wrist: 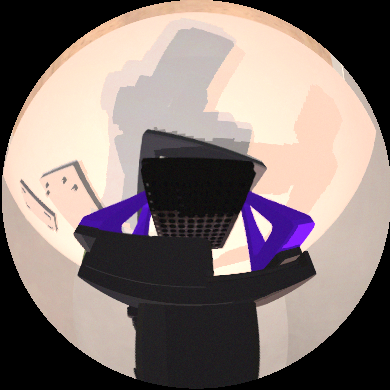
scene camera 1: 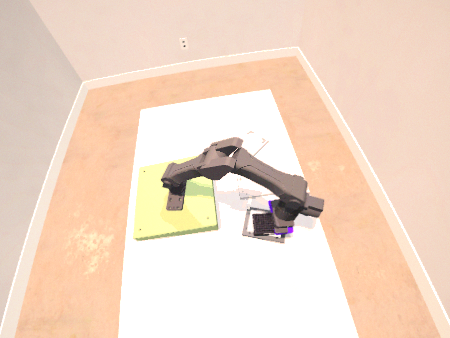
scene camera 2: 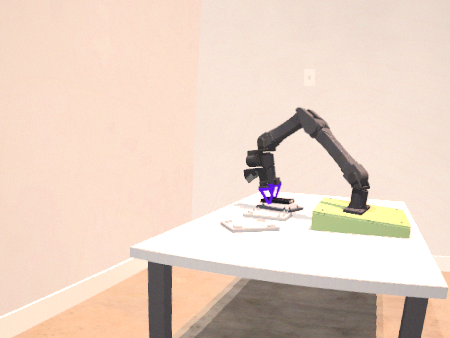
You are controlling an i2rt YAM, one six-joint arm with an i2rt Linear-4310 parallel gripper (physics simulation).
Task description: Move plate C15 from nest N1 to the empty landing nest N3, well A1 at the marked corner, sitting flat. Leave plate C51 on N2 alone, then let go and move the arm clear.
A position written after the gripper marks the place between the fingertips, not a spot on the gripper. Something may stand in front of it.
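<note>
Black perforated plate point(wrist: 187, 196), gripped by the gripper point(wrist: 195, 193).
</note>
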